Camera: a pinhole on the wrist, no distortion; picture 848 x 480 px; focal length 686.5 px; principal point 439.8 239.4 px. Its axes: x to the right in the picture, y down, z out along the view. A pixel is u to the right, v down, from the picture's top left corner.
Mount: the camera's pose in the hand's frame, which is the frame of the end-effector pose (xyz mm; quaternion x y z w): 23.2 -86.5 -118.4 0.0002 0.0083 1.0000 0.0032
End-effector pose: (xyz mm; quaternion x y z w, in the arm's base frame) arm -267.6 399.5 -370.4 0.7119 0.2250 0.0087 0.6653
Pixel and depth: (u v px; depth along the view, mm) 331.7 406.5 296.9
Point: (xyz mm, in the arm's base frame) -196.6 255.3 -557.6
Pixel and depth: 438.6 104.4 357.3
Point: -174.7 183.6 -414.5
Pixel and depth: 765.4 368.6 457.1
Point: -386.3 16.5 -509.3
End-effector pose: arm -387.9 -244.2 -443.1 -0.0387 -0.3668 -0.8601 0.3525
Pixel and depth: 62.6 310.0 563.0
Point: -809.2 -77.1 -93.5
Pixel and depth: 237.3 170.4 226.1
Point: -514.3 -196.5 -372.2
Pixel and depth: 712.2 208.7 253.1
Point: -400.7 -77.2 -412.7
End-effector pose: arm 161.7 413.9 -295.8 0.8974 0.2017 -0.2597 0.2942
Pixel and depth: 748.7 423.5 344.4
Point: -109.6 370.6 -448.8
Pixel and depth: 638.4 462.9 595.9
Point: -261.7 279.2 -654.7
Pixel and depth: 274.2 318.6 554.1
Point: 59.7 276.3 -749.7
